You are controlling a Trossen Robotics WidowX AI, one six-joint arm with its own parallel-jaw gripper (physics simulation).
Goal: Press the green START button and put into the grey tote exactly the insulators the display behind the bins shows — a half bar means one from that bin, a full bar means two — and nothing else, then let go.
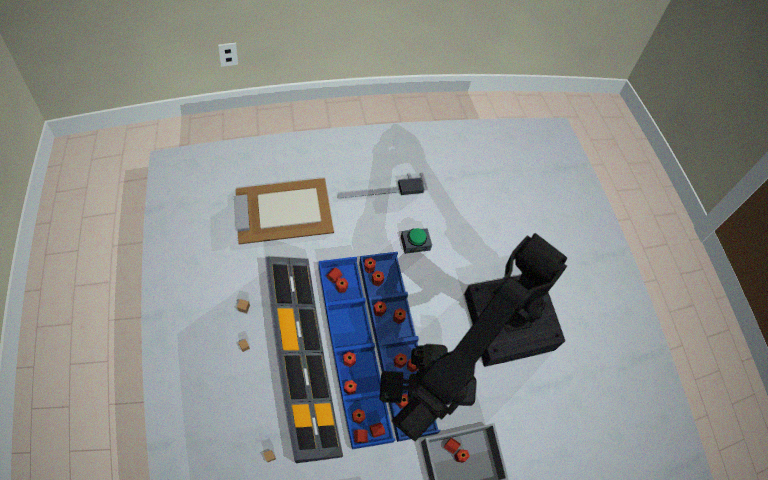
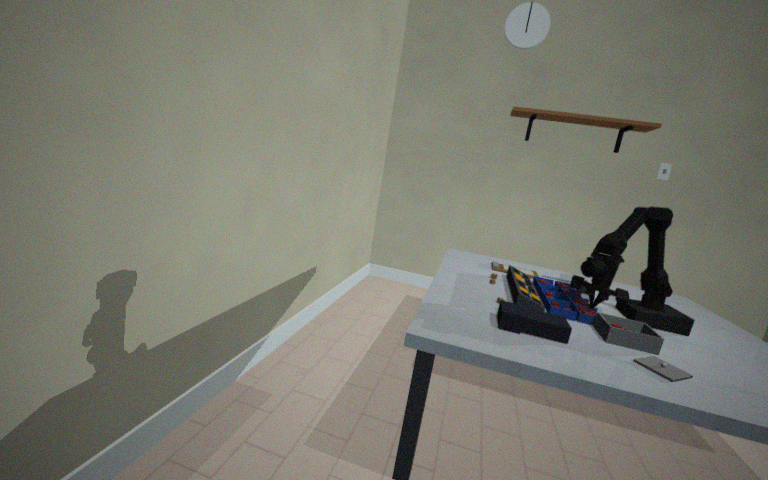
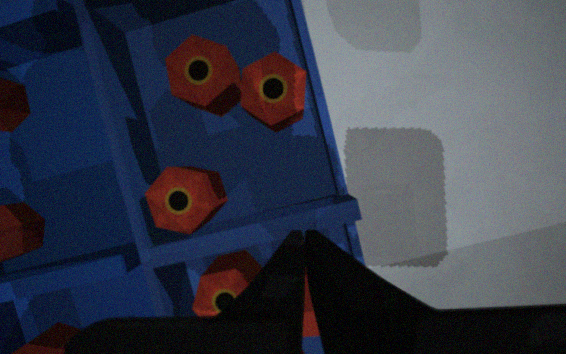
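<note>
The green START button (image 1: 417,236) stands behind the blue bins (image 1: 348,323). The display (image 1: 320,455) shows one full orange bar in its second cell and two half bars in its lowest cell. The grey tote (image 1: 499,452) (image 2: 637,342) holds two red insulators, one upright (image 1: 462,455) and one lying (image 1: 451,445). My gripper (image 3: 303,241) is shut and empty, over the divider near the outer edge of the right bins. Three insulators (image 3: 200,70) (image 3: 273,87) (image 3: 182,200) stand in the bin beyond. Another insulator (image 3: 222,292) is partly hidden by the left finger; red shows through the lower finger gap.
A clipboard (image 1: 288,209) and a dark caliper-like tool (image 1: 410,185) lie behind the bins. Small wooden blocks (image 1: 242,305) (image 1: 243,344) (image 1: 269,455) lie left of the display. A long dark block (image 2: 532,322) and a flat plate (image 2: 659,367) lie near the table edge.
</note>
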